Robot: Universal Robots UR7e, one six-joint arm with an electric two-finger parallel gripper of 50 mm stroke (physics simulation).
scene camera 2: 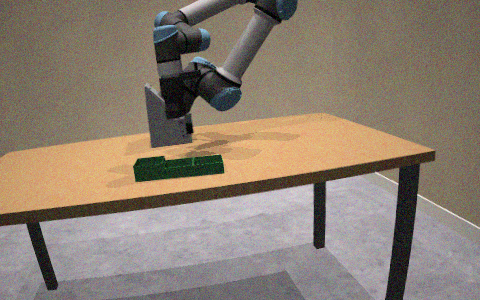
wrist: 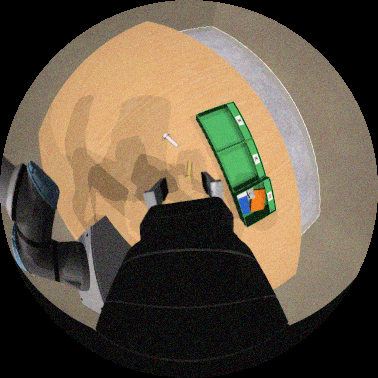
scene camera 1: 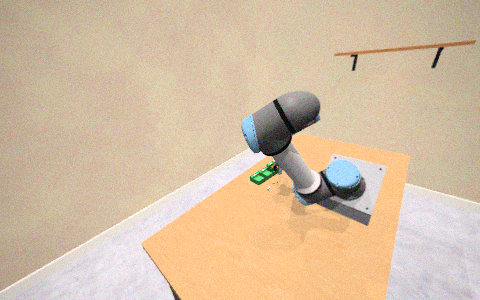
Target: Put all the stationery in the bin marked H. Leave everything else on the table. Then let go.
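Pixels of known places: gripper, between the fingertips: [scene camera 2: 187, 135] [wrist: 183, 181] [scene camera 1: 277, 172]; arm's base, origin of its link: [wrist: 81, 266].
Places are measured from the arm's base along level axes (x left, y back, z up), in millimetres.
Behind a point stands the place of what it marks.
Note:
The green bin marked H [wrist: 272, 205] @[x -85, y -510, z -99 mm] is the end compartment of a row of three. In the wrist view it holds an orange flat piece [wrist: 258, 200] @[x -69, y -488, z -124 mm], a blue-and-white block [wrist: 244, 204] @[x -57, y -451, z -121 mm] and a small grey piece [wrist: 251, 193] @[x -37, y -472, z -114 mm]. A silver bolt-like piece [wrist: 170, 140] @[x 134, y -371, z -133 mm] [scene camera 1: 268, 188] @[x 150, y -365, z -129 mm] and a thin brass screw-like piece [wrist: 189, 168] @[x 66, y -378, z -132 mm] lie on the table beside the row. My gripper [wrist: 183, 181] @[x 59, y -367, z -58 mm] is open and empty, above the table on the side of the bins towards the robot base. The brass piece appears just beyond the fingertips. The arm largely hides the gripper in scene camera 1.
The other two green compartments [wrist: 215, 142] @[x 89, y -450, z -134 mm] adjoin bin H and look empty. The row [scene camera 2: 179, 170] @[x 29, y -519, z -120 mm] [scene camera 1: 256, 180] @[x 151, y -461, z -114 mm] stands near the long edge of the table [scene camera 2: 300, 155] @[x 399, y -435, z -141 mm] [scene camera 1: 225, 235] @[x 537, y -307, z -141 mm]. The grey base mount [scene camera 2: 162, 131] @[x -40, y -113, z -82 mm] [scene camera 1: 367, 219] @[x 52, y 121, z -105 mm] [wrist: 111, 255] @[x -18, y -112, z -60 mm] stands on the opposite side.

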